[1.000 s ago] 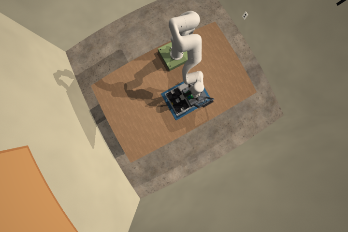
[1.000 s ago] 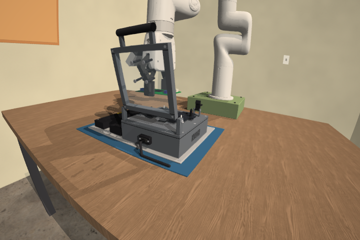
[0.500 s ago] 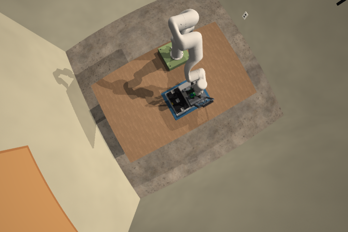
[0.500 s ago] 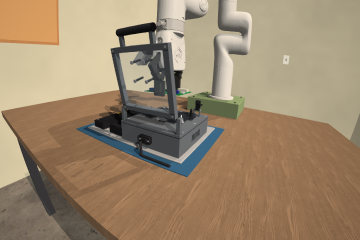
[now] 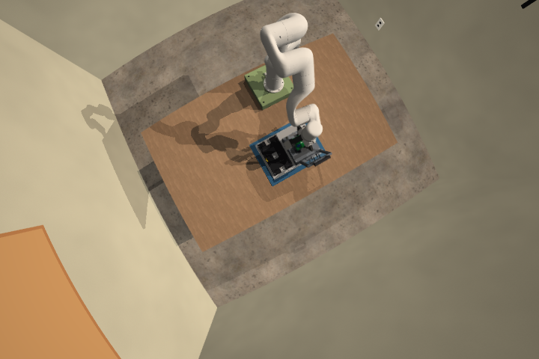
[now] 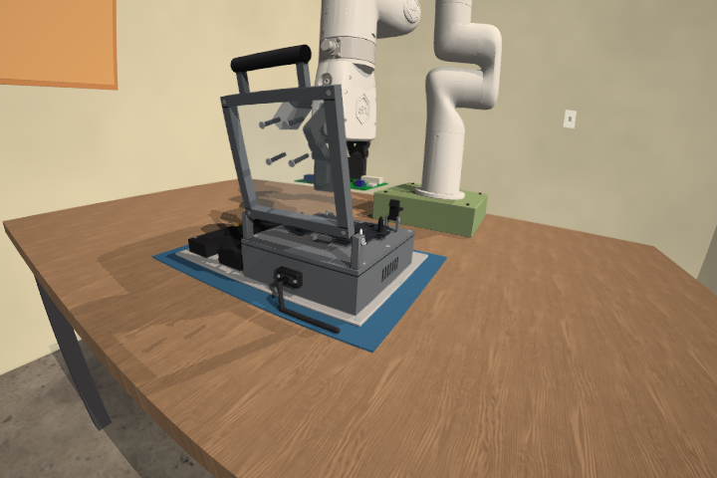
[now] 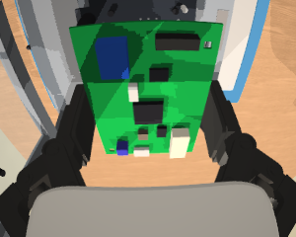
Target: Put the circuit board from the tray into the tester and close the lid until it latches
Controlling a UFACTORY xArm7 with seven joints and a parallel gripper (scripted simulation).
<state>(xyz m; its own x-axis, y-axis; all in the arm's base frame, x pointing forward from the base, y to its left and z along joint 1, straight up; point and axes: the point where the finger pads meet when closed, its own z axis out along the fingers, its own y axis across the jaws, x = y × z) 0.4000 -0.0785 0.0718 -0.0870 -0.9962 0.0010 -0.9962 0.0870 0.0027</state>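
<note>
The green circuit board is right at my hand. From my hand the other things lie so: latch hook: 6 cm behind, 6 cm to the left, 5 cm below; then tester lid: 12 cm ahead, 1 cm to the right, 5 cm above.
</note>
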